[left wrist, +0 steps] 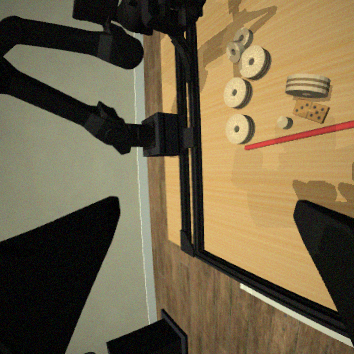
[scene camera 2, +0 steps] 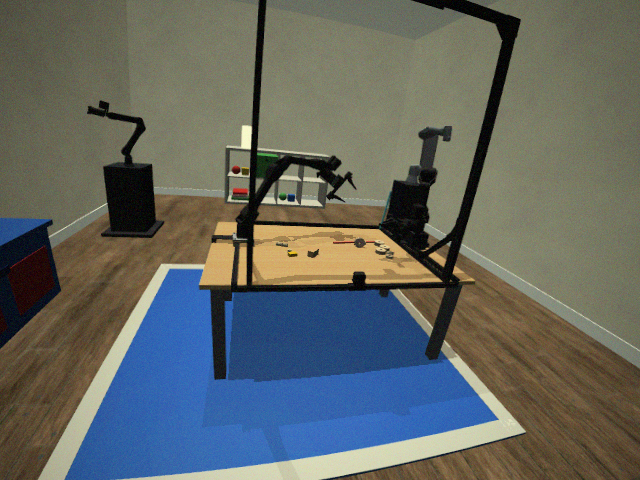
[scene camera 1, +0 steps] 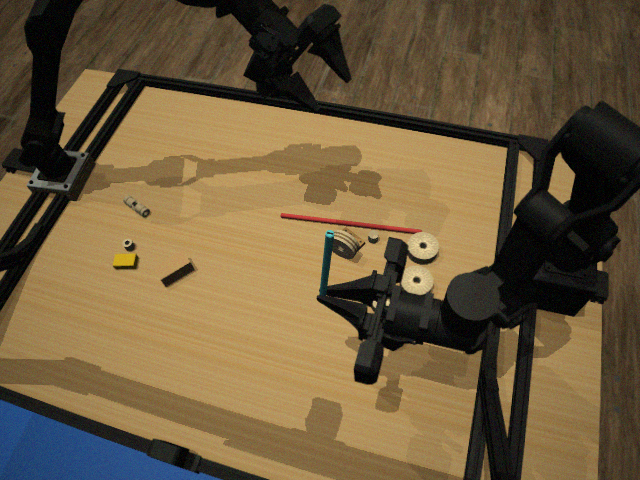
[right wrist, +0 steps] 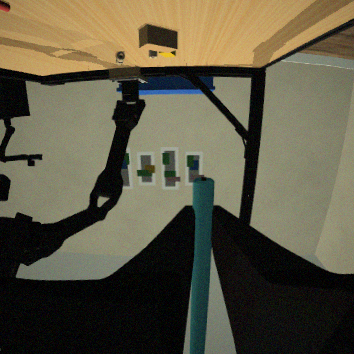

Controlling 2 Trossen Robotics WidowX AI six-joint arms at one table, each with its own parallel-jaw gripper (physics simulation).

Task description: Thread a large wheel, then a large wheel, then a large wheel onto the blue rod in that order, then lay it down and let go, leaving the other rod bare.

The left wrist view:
my left gripper: 207, 206
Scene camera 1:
my left gripper: 333, 96
my right gripper: 318, 293
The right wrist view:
my right gripper: 201, 213
blue rod: 202, 187, held by my right gripper
